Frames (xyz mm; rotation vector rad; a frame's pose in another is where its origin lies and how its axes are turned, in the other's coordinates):
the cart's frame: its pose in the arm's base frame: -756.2 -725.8 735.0 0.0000 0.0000 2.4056
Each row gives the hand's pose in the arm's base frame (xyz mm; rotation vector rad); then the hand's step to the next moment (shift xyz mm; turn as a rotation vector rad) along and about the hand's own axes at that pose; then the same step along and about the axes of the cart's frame.
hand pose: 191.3 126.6 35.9 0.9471 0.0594 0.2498
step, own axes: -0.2 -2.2 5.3 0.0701 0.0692 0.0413
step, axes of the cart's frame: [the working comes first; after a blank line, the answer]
step, axes of the arm's base frame: 1.1 -5.5 1.3 0.0617 0.0224 0.0843

-4.5 3.4 1.3 -0.0307 -0.0580 0.0843
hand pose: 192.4 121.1 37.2 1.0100 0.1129 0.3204
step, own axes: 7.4 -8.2 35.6 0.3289 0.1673 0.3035
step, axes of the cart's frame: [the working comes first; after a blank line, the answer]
step, axes of the arm's base frame: 17.3 -30.6 12.4 0.3491 -0.0612 0.3204

-33.4 11.1 12.4 -0.2998 -0.1890 0.3204
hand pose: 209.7 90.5 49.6 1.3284 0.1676 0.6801
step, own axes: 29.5 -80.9 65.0 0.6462 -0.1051 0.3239
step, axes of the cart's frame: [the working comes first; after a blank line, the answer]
step, axes of the arm's base frame: 84.1 -44.8 -50.6 0.7100 0.0723 0.1556

-92.4 -23.3 -50.6 -0.4777 -0.5302 0.1556
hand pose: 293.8 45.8 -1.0 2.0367 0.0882 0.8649
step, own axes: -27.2 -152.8 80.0 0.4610 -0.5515 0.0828
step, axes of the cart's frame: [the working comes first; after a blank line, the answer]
step, axes of the arm's base frame: 66.8 24.4 -159.5 0.5375 0.4418 -0.1986

-33.2 -62.9 -159.5 -0.1018 -0.6883 -0.1986
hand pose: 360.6 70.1 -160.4 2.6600 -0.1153 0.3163
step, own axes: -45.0 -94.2 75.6 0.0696 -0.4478 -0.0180
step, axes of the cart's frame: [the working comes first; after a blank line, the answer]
step, axes of the arm's base frame: -15.8 51.3 -117.2 0.1236 0.4057 -0.1606

46.1 -27.4 -117.2 0.1808 -0.3837 -0.1606
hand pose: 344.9 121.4 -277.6 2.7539 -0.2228 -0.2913
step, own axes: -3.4 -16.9 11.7 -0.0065 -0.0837 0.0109
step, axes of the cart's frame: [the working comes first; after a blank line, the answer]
step, axes of the arm's base frame: -4.0 12.3 -16.3 0.0010 0.0748 -0.0397

11.2 -6.4 -16.3 0.0495 -0.0561 -0.0397
